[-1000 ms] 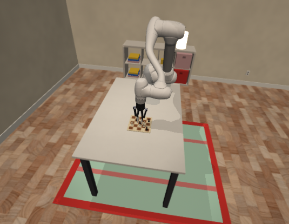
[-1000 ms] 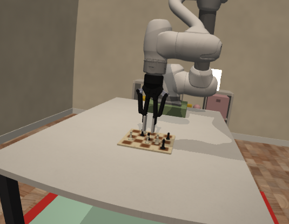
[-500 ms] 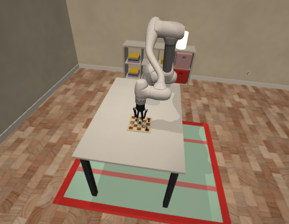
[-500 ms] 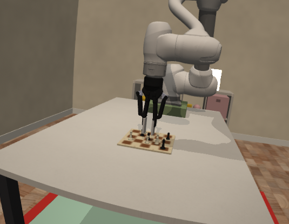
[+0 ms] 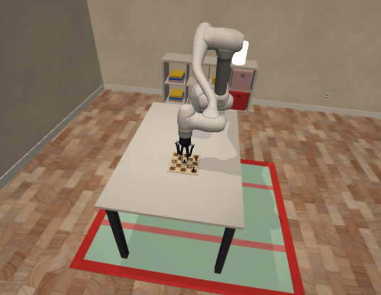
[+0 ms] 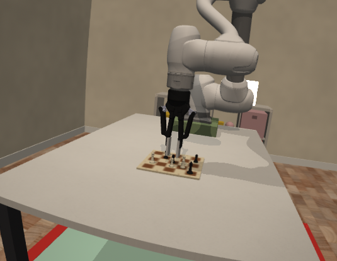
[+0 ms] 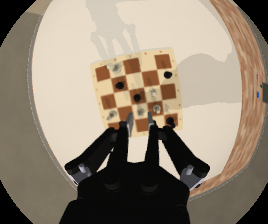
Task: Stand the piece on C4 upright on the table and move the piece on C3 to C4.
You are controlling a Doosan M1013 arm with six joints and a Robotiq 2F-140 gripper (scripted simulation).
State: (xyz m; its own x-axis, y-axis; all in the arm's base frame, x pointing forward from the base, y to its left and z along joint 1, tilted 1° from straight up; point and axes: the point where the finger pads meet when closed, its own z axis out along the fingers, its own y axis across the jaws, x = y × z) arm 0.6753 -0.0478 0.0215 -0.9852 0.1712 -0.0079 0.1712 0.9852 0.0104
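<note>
My hand is 4 cm past the chessboard and 8 cm above it. Also, from my hand: black chess piece 4 cm ahead, 7 cm to the left, 5 cm below; tall white piece 12 cm behind, 3 cm to the right, 5 cm below.
</note>
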